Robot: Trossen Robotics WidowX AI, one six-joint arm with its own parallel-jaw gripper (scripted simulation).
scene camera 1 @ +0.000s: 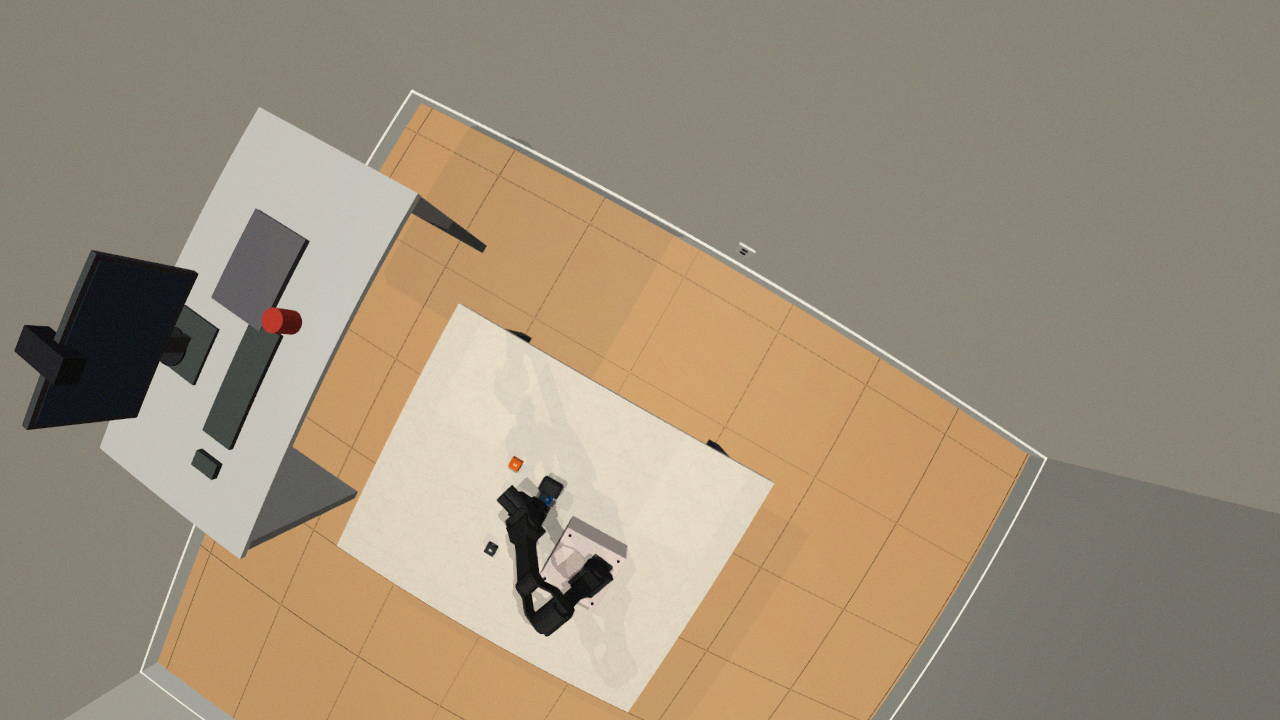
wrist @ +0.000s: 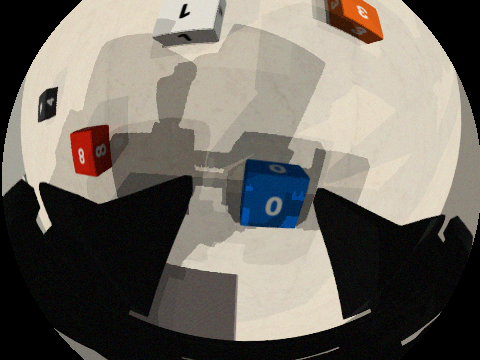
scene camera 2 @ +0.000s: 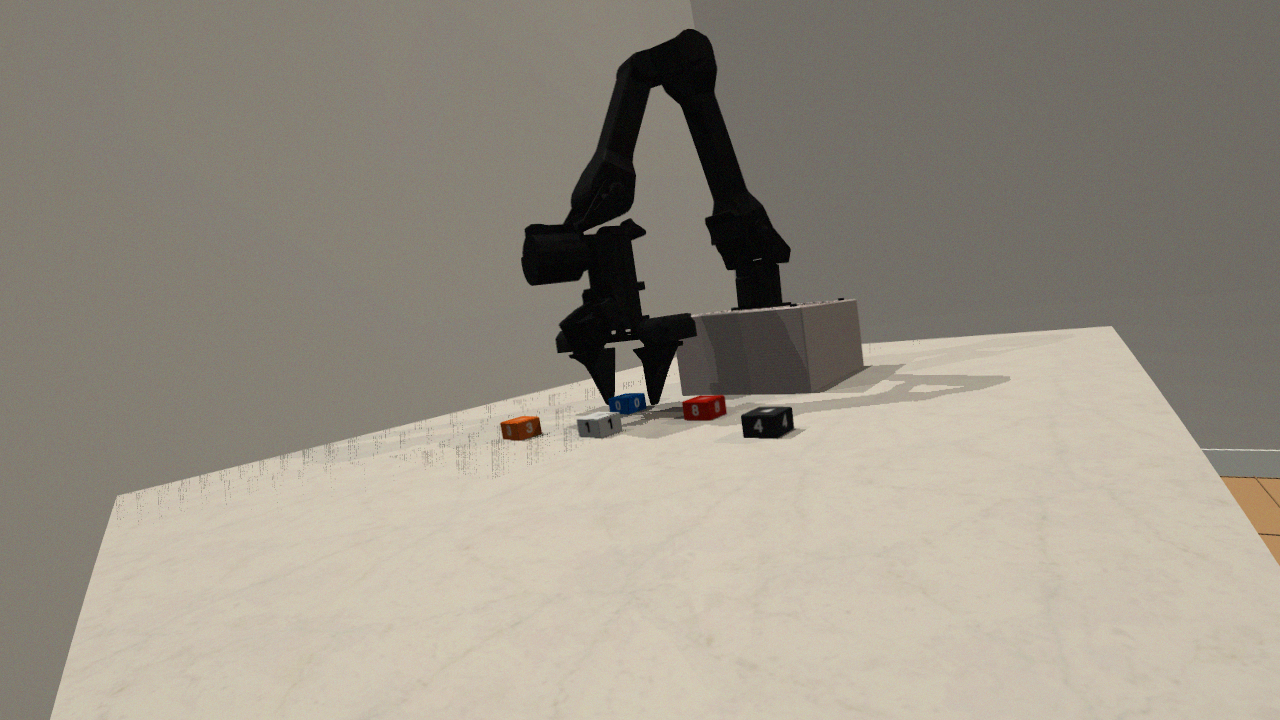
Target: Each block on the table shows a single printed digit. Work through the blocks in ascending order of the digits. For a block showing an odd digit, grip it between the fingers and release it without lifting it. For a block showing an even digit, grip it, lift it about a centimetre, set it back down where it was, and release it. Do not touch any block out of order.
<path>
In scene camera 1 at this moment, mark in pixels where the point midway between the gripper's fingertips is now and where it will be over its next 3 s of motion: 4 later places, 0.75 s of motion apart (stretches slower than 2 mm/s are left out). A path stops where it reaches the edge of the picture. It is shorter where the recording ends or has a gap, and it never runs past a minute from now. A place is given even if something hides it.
The gripper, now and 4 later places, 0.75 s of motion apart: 544, 500; 543, 501; 544, 500; 541, 505; 516, 509
</path>
